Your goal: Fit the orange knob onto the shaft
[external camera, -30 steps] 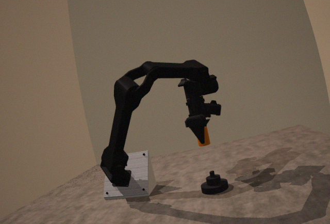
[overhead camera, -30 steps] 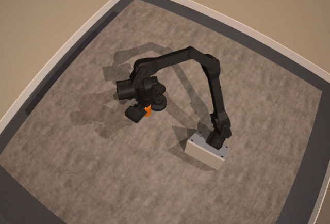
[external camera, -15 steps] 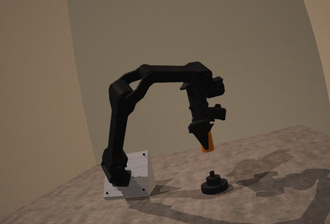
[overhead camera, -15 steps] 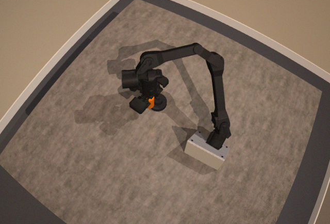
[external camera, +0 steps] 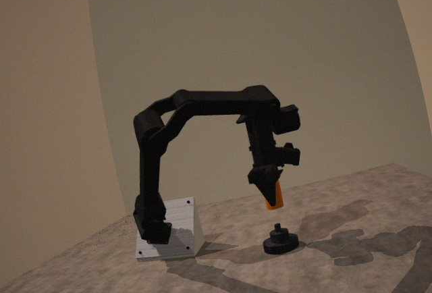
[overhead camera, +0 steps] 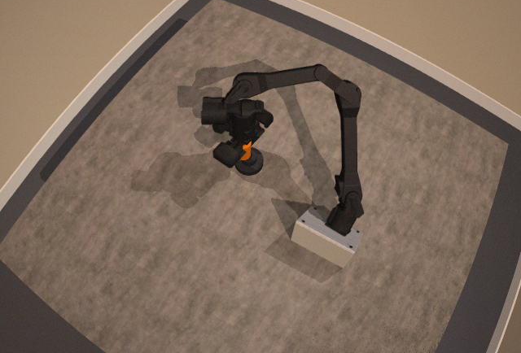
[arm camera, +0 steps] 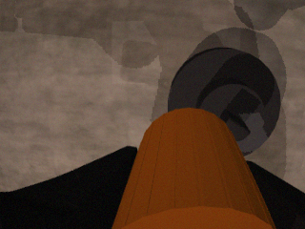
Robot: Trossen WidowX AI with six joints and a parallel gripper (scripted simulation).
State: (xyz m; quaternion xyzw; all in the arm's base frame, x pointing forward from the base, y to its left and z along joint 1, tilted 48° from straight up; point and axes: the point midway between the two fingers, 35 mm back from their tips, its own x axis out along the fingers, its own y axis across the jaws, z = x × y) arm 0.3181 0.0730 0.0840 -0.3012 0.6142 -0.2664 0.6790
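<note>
My gripper tip is now 3 cm to the left of the dark round pedestal and 7 cm above it. Also, from my gripper tip: orange knob 2 cm above.
</note>
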